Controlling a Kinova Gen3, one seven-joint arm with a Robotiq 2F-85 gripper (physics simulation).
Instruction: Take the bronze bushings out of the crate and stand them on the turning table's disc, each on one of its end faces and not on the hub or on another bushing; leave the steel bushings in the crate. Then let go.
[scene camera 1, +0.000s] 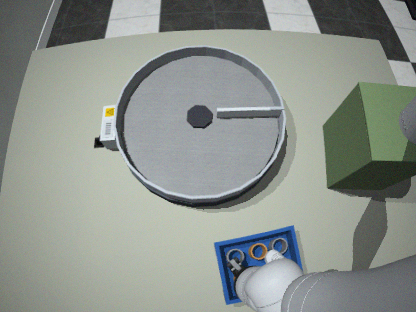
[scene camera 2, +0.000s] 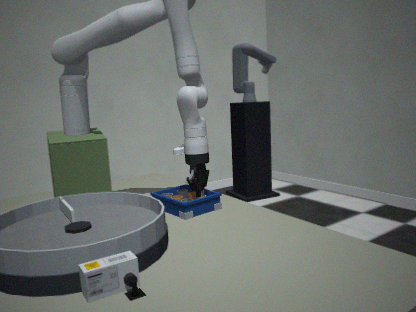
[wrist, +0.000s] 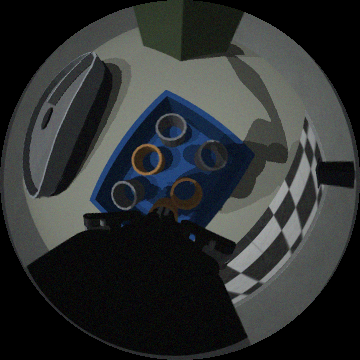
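Where they show: gripper, fingertip midpoint: (wrist: 163, 212); arm's base, origin of the base link: (scene camera 2: 77, 132).
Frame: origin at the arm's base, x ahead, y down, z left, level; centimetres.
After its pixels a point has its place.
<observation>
A blue crate (scene camera 1: 219, 258) @[z 28.2, x 39.7, y 20.2 cm] (scene camera 2: 197, 207) @[z 29.4, x 39.4, y 22.6 cm] (wrist: 128, 142) @[z 22.7, x 31.3, y 20.8 cm] holds standing bushings. In the wrist view two bronze bushings (wrist: 134, 160) @[z 25.0, x 32.1, y 21.2 cm] (wrist: 198, 198) @[z 33.5, x 28.6, y 20.9 cm] and three steel ones (wrist: 171, 141) @[z 26.0, x 27.0, y 21.5 cm] (wrist: 199, 158) @[z 29.8, x 25.7, y 20.9 cm] (wrist: 114, 196) @[z 26.8, x 37.5, y 21.3 cm] show fully. A third bronze bushing (wrist: 158, 204) @[z 31.2, x 32.9, y 20.9 cm] is half hidden under my fingers. Scene camera 1 shows one bronze bushing (scene camera 1: 251, 251) @[z 26.0, x 32.5, y 21.1 cm] between two steel ones (scene camera 1: 229, 255) @[z 27.3, x 37.7, y 20.8 cm] (scene camera 1: 285, 244) @[z 24.0, x 24.4, y 21.5 cm]; my arm hides the rest. My gripper (scene camera 1: 234, 266) (scene camera 2: 199, 192) (wrist: 163, 212) @[z 32.8, x 33.7, y 22.9 cm] is shut and empty, lowered into the crate at that third bronze bushing. The turning table's disc (scene camera 1: 200, 161) @[z 6.2, x 46.2, y 19.9 cm] (scene camera 2: 114, 213) @[z 4.8, x 40.3, y 19.9 cm] (wrist: 50, 141) @[z 6.7, x 46.2, y 19.9 cm] has a dark hub (scene camera 1: 199, 116) @[z -5.0, x 47.6, y 19.1 cm] (scene camera 2: 78, 226) @[z -5.2, x 48.5, y 19.1 cm].
A raised rim and a fixed bar (scene camera 1: 250, 111) @[z -6.8, x 35.4, y 17.0 cm] (scene camera 2: 67, 210) @[z -7.0, x 38.9, y 17.4 cm] bound the disc. A control box (scene camera 1: 108, 127) @[z -0.1, x 70.5, y 19.4 cm] (scene camera 2: 108, 275) @[z -2.1, x 72.9, y 21.2 cm] sits on the turning table's side. A green pedestal (scene camera 1: 346, 139) @[z 0.0, x 12.4, y 11.8 cm] (scene camera 2: 80, 161) @[z -0.7, x 12.4, y 8.8 cm] carries my arm. A black pedestal (scene camera 2: 250, 148) with a second arm stands beyond the crate.
</observation>
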